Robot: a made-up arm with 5 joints.
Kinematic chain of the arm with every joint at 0, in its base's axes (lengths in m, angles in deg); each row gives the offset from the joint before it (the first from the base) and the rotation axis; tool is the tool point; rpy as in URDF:
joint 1: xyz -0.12 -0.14 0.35 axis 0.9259 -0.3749 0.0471
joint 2: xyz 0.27 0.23 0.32 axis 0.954 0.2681 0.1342
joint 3: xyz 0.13 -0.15 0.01 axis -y
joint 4: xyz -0.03 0 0.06 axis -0.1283 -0.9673 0.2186
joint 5: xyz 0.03 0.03 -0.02 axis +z
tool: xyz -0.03 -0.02 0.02 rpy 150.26 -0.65 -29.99
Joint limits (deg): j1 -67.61..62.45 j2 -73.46..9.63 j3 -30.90..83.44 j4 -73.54..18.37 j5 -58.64..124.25
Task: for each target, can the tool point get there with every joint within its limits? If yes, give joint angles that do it. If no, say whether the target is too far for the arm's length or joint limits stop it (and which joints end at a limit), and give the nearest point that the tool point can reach.
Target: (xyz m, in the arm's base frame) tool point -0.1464 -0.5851 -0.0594
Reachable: no: joint limits stop it (at a limit: joint 1, joint 3, joint 4) | nearest point 0.0756 -0.4039 0.6751 | short by 0.788 m
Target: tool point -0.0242 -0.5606 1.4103
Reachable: no: too far | nearest point 0.0326 -0.4245 0.9733 | short by 0.461 m
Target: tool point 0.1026 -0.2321 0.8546
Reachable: yes | joints 30.53 -32.04 33.00 -44.58 -14.88
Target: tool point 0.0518 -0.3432 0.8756
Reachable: yes | joints 42.44 -43.91 59.71 3.18 71.92
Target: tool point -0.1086 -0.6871 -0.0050
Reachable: no: joint limits stop it (at a limit: joint 1, joint 3, joint 4) | nearest point 0.0668 -0.4219 0.6832 | short by 0.758 m
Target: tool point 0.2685 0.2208 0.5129
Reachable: yes | joints -40.07 -64.81 74.67 -12.06 -36.18
